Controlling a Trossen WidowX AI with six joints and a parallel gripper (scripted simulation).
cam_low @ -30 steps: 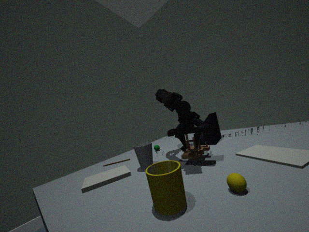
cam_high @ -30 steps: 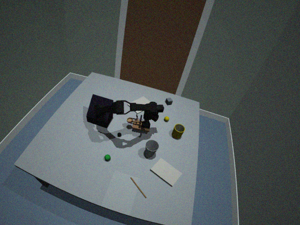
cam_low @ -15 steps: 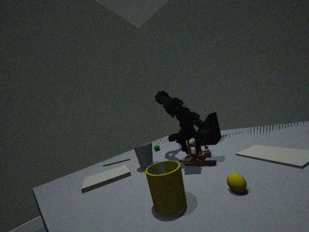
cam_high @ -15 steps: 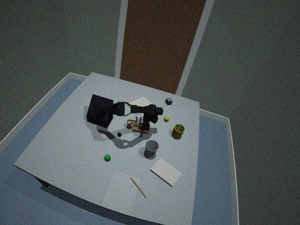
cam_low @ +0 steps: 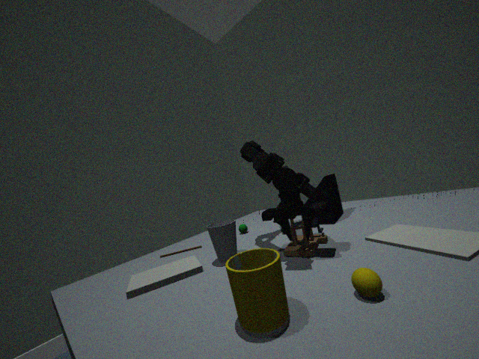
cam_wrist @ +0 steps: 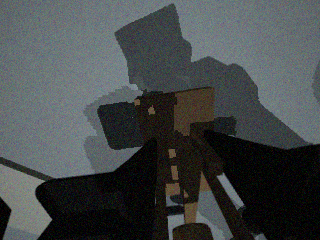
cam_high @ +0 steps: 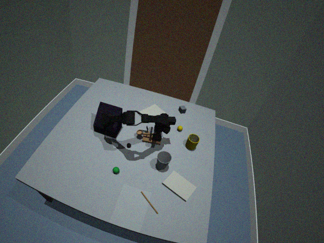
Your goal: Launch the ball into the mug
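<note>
Now: gripper tip 180 mm past the dark ball, 120 mm to the left of it and 20 mm above it. The rest, counted from my gripper tip: grey cup (220 mm to the right, 80 mm ahead); then yellow ball (180 mm ahead, 170 mm to the left, 10 mm below); then wooden catapult (70 mm behind, 20 mm above, 10 mm to the left).
</note>
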